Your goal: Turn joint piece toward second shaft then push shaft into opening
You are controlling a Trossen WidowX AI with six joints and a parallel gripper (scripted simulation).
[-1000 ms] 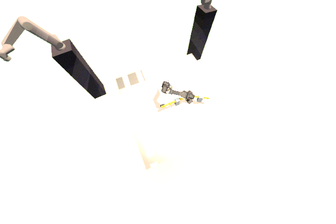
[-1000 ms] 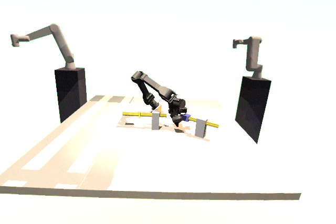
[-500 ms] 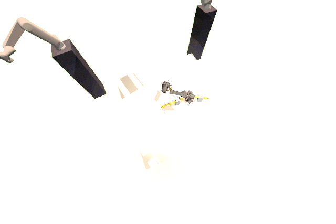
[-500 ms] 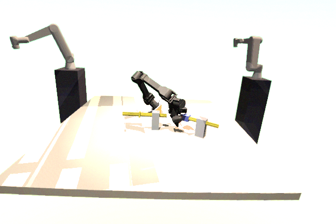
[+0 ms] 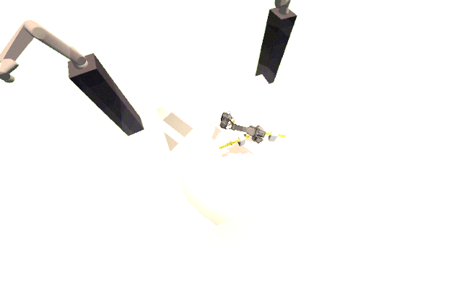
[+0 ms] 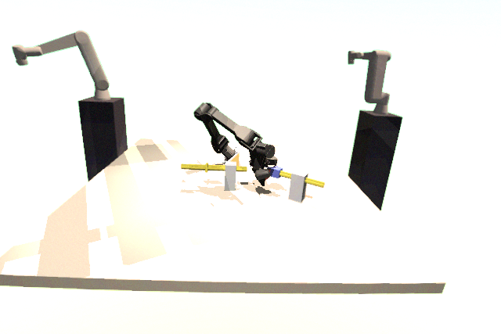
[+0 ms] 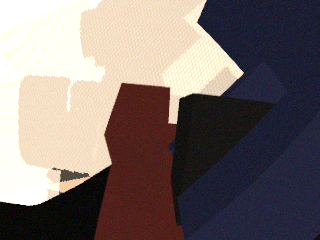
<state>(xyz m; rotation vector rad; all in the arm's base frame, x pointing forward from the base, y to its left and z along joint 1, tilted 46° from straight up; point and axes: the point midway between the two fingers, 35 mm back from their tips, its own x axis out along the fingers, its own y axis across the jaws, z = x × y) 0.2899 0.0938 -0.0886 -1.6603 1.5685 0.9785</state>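
Right now my gripper tip is 5 cm below the red joint piece.
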